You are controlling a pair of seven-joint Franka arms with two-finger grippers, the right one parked.
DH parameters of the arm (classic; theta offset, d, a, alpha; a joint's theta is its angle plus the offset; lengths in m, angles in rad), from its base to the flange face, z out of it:
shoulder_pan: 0 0.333 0 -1.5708
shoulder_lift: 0 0 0 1.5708
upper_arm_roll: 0 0.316 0.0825 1.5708
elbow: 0 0 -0.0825 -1.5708
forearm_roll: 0 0.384 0 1.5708
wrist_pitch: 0 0 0.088 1.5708
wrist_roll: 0 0.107 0 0
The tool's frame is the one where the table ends.
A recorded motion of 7 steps. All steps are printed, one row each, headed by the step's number.
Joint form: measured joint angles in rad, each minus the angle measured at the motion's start. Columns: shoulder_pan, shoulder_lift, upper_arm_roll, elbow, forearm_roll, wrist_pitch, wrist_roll.
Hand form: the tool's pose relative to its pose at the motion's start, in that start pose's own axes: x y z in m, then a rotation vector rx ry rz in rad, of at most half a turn. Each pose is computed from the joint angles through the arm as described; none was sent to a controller.
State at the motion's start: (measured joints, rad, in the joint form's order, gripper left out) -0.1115 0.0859 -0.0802 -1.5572 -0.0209 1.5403 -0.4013
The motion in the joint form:
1: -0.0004 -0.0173 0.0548 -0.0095 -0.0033 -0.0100 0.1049
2: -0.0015 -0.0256 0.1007 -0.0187 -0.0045 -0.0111 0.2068
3: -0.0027 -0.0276 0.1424 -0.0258 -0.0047 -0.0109 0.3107
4: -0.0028 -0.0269 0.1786 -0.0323 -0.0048 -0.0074 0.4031
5: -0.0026 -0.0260 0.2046 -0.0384 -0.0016 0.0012 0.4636
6: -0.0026 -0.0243 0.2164 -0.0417 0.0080 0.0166 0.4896
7: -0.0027 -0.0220 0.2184 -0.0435 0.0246 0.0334 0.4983
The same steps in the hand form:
1: 0.0048 -0.0295 -0.0047 -0.0032 -0.0022 0.0508
2: 0.0100 -0.0536 -0.0052 -0.0059 -0.0038 0.1080
3: 0.0157 -0.0751 -0.0034 -0.0075 -0.0078 0.1713
4: 0.0210 -0.0943 -0.0006 -0.0094 -0.0106 0.2275
5: 0.0253 -0.1085 0.0018 -0.0079 -0.0081 0.2616
6: 0.0288 -0.1155 0.0028 0.0007 0.0031 0.2755
7: 0.0317 -0.1177 0.0034 0.0170 0.0166 0.2821

